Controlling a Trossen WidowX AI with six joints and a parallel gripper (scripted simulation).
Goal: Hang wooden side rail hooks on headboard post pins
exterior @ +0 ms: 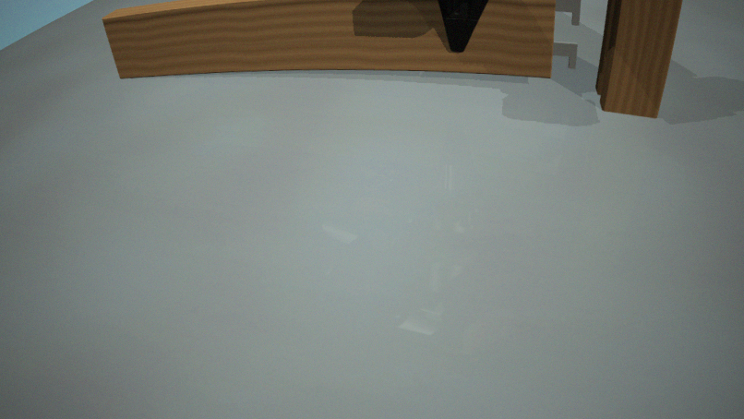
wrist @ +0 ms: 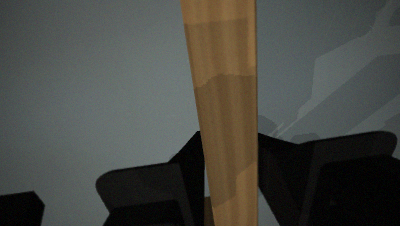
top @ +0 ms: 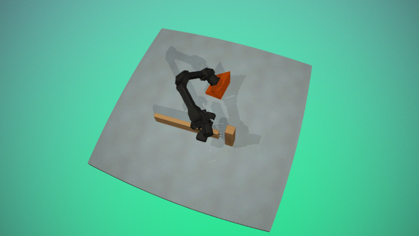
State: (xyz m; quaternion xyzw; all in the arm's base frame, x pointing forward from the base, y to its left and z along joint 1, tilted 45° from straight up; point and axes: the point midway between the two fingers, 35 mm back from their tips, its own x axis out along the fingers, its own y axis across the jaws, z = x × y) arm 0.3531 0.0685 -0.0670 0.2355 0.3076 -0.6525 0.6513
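My gripper tip is 15 cm to the right of the headboard post, 5 cm below it and 1 cm past it.
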